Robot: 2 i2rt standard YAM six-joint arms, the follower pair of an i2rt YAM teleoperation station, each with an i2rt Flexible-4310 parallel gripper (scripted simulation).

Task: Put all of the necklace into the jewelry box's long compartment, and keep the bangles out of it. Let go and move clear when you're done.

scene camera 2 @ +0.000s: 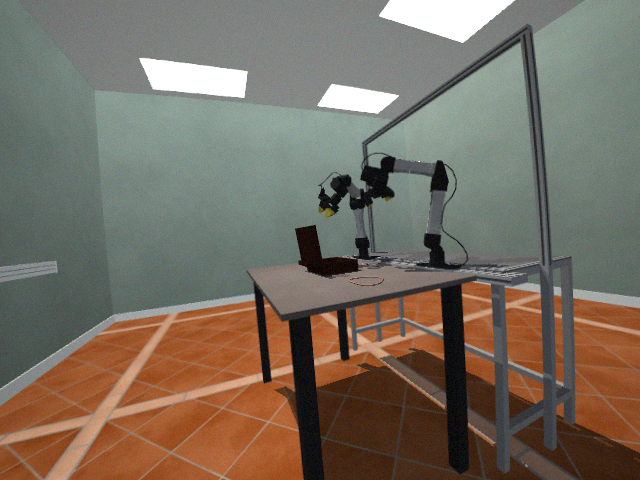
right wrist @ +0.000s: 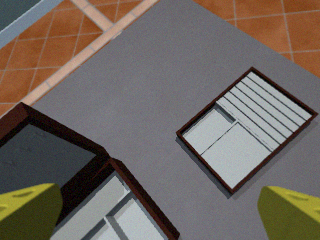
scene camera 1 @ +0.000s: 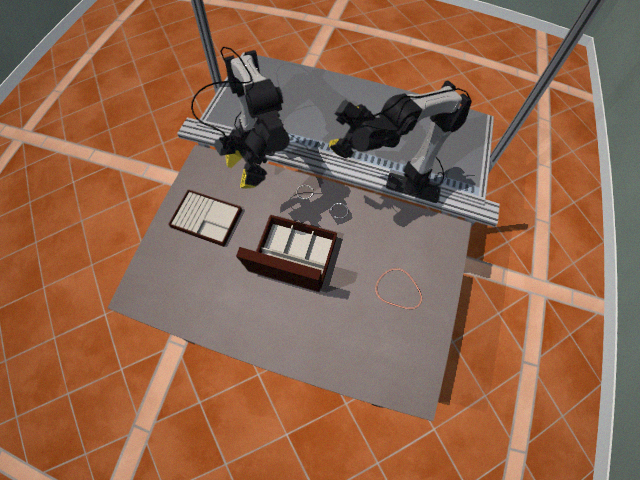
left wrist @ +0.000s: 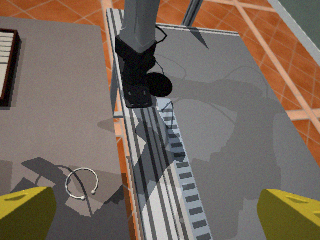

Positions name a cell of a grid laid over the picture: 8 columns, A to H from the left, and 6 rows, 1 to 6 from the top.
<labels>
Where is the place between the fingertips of my right gripper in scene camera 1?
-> C3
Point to a divided tray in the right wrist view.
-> At G3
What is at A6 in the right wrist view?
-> My right gripper.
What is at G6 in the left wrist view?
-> My left gripper.
</labels>
